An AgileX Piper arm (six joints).
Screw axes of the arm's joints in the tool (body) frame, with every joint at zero. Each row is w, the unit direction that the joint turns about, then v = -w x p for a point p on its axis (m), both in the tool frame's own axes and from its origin. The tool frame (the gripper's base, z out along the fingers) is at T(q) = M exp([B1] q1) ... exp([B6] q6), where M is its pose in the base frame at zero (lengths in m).
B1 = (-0.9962, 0, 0.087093, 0, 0.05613, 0)
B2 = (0, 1, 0, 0.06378, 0, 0.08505)
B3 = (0, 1, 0, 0.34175, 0, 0.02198)
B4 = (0, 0, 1, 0, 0, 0)
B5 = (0, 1, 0, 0.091, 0, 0)
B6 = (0, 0, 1, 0, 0, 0)
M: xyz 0.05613 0 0.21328 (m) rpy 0 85.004 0 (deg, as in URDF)
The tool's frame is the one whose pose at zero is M.
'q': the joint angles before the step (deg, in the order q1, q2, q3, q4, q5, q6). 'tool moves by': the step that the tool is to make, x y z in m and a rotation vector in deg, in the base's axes. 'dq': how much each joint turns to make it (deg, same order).
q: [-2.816 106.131 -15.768 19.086 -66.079 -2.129]
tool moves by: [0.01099 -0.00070 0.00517 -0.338 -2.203 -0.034]
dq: [0.002 -0.001 -2.297 0.121 0.001 -0.269]
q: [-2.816 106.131 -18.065 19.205 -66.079 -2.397]
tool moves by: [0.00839 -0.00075 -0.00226 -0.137 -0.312 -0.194]
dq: [0.000 1.500 -1.868 0.245 -0.002 -0.167]
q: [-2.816 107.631 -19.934 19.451 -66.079 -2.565]
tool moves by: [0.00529 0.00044 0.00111 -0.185 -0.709 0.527]
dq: [0.002 0.333 -1.077 -0.504 0.000 -0.091]
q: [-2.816 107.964 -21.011 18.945 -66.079 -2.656]
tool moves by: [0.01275 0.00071 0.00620 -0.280 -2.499 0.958]
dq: [0.000 0.123 -2.630 -0.971 -0.002 0.001]
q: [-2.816 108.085 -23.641 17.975 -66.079 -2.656]
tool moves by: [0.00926 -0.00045 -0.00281 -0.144 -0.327 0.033]
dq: [0.001 1.701 -2.073 0.001 0.000 -0.138]
